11 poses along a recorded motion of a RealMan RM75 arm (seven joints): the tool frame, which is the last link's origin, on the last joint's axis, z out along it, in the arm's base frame.
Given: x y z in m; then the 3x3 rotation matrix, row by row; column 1 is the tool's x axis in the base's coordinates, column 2 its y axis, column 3 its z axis. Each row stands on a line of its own.
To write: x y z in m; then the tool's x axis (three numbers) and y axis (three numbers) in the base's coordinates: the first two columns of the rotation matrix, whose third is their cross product. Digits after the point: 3 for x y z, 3 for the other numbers.
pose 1, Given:
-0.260 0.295 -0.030
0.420 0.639 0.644
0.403 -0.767 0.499
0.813 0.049 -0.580
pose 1, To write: -0.260 0.295 -0.030 0.420 0.403 0.813 0.639 -0.767 0.049
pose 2, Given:
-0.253 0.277 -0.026
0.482 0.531 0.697
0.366 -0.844 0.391
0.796 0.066 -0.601
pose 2, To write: -0.253 0.277 -0.026 0.482 0.366 0.796 0.531 -0.844 0.066
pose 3, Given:
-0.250 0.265 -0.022
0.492 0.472 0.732
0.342 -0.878 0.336
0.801 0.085 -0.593
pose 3, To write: -0.250 0.265 -0.022 0.492 0.342 0.801 0.472 -0.878 0.085
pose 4, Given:
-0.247 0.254 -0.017
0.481 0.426 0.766
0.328 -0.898 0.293
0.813 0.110 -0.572
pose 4, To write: -0.247 0.254 -0.017 0.481 0.328 0.813 0.426 -0.898 0.110
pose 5, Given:
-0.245 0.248 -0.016
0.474 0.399 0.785
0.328 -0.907 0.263
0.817 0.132 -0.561
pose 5, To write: -0.245 0.248 -0.016 0.474 0.328 0.817 0.399 -0.907 0.132
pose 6, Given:
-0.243 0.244 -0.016
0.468 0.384 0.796
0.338 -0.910 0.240
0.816 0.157 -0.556
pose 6, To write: -0.243 0.244 -0.016 0.468 0.338 0.816 0.384 -0.910 0.157
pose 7, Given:
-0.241 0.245 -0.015
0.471 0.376 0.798
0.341 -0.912 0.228
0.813 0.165 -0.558
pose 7, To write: -0.241 0.245 -0.015 0.471 0.341 0.813 0.376 -0.912 0.165
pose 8, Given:
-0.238 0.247 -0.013
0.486 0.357 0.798
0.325 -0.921 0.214
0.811 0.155 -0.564
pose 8, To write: -0.238 0.247 -0.013 0.486 0.325 0.811 0.357 -0.921 0.155
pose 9, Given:
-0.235 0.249 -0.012
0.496 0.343 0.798
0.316 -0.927 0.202
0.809 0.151 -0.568
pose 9, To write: -0.235 0.249 -0.012 0.496 0.316 0.809 0.343 -0.927 0.151
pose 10, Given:
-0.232 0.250 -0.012
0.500 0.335 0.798
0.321 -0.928 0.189
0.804 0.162 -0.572
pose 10, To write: -0.232 0.250 -0.012 0.500 0.321 0.804 0.335 -0.928 0.162
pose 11, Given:
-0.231 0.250 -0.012
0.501 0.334 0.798
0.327 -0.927 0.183
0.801 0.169 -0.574
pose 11, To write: -0.231 0.250 -0.012 0.501 0.327 0.801 0.334 -0.927 0.169
